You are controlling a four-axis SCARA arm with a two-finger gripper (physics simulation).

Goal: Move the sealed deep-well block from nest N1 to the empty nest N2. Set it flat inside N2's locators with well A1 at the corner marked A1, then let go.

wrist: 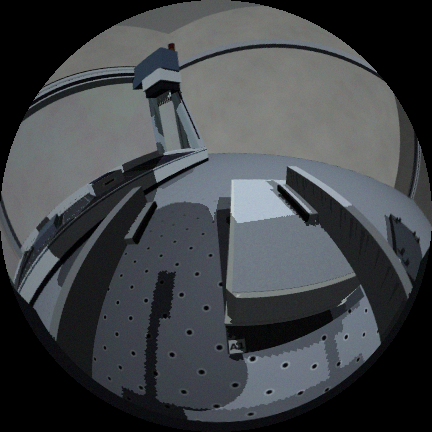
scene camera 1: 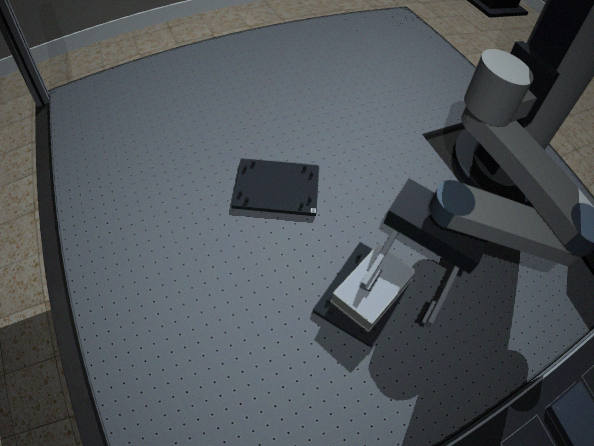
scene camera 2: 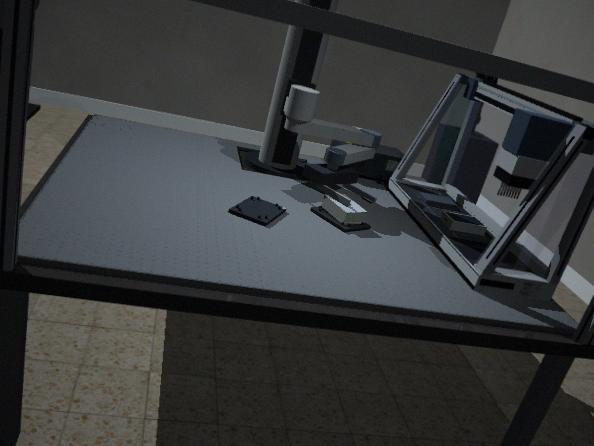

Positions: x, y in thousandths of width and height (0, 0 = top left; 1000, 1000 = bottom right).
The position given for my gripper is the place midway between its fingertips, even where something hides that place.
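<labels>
You'd see my gripper in scene camera 1 (666, 685), in scene camera 2 (610, 454) and also in the wrist view (497, 425). There's a grey block too, and it's visible in scene camera 2 (597, 481), in scene camera 1 (615, 692) and in the wrist view (647, 619).
</labels>
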